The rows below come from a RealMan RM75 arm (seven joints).
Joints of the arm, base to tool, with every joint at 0 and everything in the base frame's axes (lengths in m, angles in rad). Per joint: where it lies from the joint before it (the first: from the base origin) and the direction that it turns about. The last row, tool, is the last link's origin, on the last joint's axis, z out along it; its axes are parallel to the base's.
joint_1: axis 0 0 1 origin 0 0 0.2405
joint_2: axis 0 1 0 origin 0 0 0
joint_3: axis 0 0 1 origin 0 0 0.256
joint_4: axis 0 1 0 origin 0 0 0
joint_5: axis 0 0 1 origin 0 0 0.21
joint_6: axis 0 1 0 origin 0 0 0
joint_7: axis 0 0 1 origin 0 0 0.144
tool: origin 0 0 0
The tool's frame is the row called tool.
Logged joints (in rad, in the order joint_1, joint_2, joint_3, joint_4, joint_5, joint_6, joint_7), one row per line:
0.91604 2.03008 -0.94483 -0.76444 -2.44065 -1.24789 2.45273
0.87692 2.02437 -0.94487 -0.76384 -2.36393 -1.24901 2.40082
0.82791 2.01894 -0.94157 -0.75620 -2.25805 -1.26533 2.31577
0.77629 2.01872 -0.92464 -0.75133 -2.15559 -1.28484 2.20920
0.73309 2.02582 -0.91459 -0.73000 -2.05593 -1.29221 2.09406
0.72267 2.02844 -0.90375 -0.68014 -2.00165 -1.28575 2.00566
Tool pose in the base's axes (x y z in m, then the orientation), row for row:
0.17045 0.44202 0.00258 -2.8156 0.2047 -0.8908
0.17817 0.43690 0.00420 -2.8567 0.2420 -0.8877
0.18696 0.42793 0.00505 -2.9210 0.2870 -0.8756
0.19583 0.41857 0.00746 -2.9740 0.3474 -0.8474
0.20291 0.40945 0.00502 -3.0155 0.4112 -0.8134
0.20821 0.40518 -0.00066 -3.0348 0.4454 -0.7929
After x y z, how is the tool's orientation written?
As angles about the fixed x, y, z axes (roll, pitch, yaw), in radians.
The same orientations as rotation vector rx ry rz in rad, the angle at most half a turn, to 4 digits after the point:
-2.4707 1.2311 0.0603
-2.4888 1.2371 0.1340
-2.5278 1.2330 0.2360
-2.5592 1.1999 0.3545
-2.5817 1.1525 0.4709
-2.5923 1.1223 0.5317

